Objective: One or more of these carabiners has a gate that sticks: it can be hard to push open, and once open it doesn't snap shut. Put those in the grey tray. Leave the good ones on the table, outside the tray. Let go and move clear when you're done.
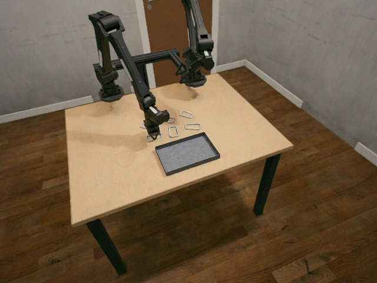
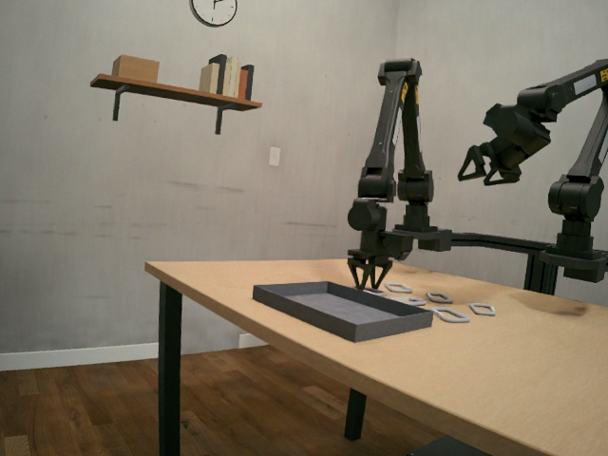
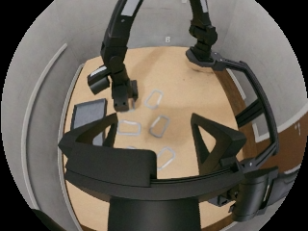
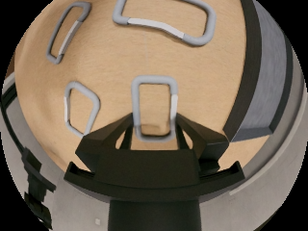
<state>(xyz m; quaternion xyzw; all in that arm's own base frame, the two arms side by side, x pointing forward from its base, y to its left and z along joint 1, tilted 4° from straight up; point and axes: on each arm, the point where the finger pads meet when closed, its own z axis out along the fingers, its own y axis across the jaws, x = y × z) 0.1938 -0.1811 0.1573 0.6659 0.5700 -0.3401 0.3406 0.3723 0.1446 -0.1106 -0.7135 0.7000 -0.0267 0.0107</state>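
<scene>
Now: right hand 19 cm short of the grey tray and 15 cm to the right of it.
</scene>
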